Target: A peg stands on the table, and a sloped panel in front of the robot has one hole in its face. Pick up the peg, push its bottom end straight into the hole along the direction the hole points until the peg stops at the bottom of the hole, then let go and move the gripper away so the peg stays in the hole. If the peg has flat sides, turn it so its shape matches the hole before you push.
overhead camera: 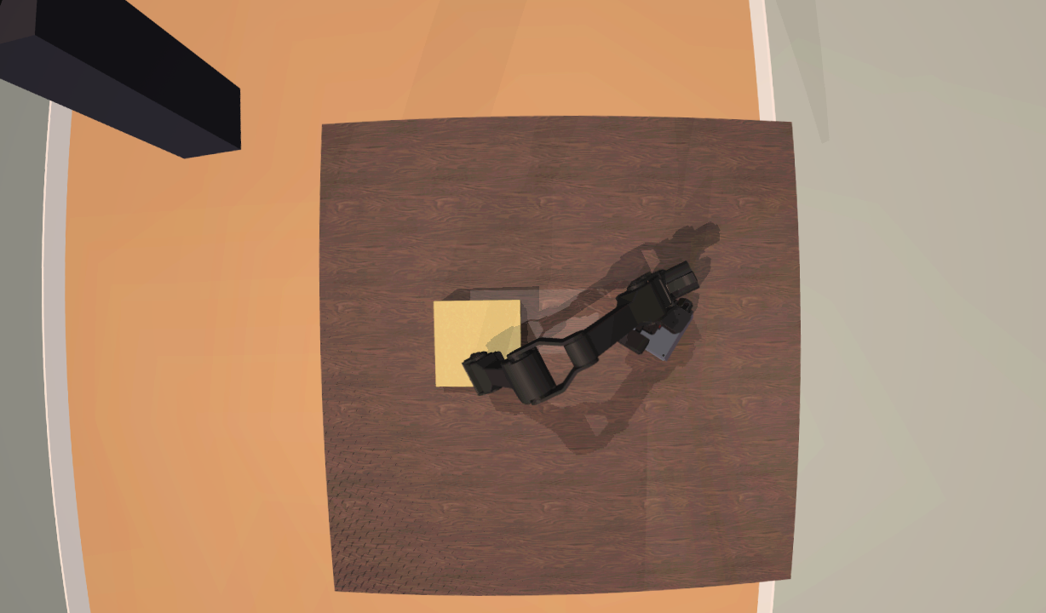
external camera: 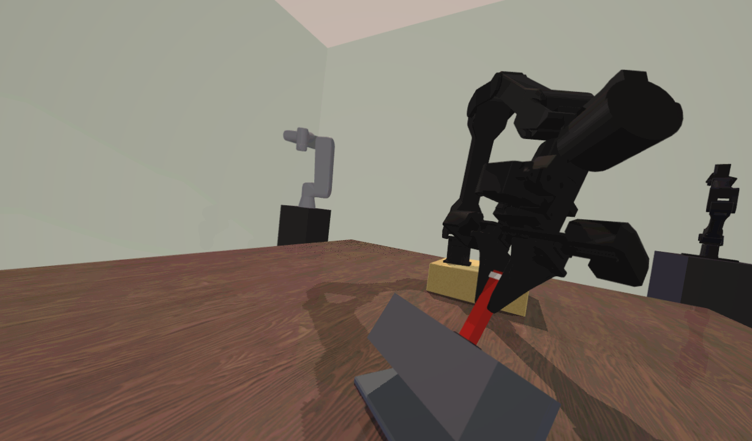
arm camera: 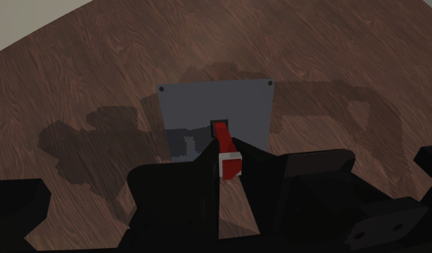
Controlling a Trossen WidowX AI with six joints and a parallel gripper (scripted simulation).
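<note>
The grey sloped panel is 50 mm below my gripper tip, 30 mm ahead of it and 20 mm to the right of it. Round my gripper tip: red square peg (10 mm to the left, 10 mm behind, 10 mm above).
</note>
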